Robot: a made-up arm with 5 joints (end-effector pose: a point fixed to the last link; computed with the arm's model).
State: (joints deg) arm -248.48 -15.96 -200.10 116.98 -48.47
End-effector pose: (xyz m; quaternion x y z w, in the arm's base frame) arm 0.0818 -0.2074 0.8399 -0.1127 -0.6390 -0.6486 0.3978
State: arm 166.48 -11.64 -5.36 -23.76 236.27
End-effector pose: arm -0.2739 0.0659 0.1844 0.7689 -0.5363 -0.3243 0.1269
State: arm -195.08 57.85 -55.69 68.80 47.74
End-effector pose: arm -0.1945 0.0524 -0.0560 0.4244 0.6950 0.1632 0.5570
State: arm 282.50 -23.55 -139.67 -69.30 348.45
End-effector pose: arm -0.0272 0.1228 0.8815 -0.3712 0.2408 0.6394 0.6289
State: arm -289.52 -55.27 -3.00 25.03 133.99
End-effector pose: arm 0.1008 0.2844 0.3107 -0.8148 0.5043 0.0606 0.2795
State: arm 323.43 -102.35 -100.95 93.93 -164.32
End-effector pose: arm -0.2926 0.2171 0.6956 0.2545 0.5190 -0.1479 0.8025
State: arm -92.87 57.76 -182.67 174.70 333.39
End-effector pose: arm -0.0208 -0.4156 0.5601 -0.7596 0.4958 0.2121 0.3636
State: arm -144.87 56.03 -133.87 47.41 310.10
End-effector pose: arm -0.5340 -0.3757 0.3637 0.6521 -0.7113 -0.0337 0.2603
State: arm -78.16 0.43 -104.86 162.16 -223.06
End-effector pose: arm 0.0676 -0.3226 0.5868 -0.2641 -0.8350 -0.4206 0.2369
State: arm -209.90 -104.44 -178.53 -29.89 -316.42
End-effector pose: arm 0.4780 -0.2749 0.0403 0.5483 0.7345 0.0476 0.3970
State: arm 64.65 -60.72 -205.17 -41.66 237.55
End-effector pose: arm -0.2336 -0.4931 0.2916 0.0555 -0.8953 0.3869 0.2136
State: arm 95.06 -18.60 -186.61 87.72 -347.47
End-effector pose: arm 0.0185 -0.2093 0.9050 -0.3900 -0.3422 -0.5050 0.6898
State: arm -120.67 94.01 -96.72 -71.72 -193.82
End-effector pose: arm -0.2010 -0.3389 -0.0475 0.6395 0.4745 -0.5577 0.2339
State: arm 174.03 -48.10 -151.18 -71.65 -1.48
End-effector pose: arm 0.3991 -0.0417 0.7241 0.0279 0.7123 -0.0456 0.6999
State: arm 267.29 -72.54 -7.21 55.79 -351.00
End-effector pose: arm -0.0131 -0.2772 0.3806 0.6175 -0.7587 0.1546 0.1385
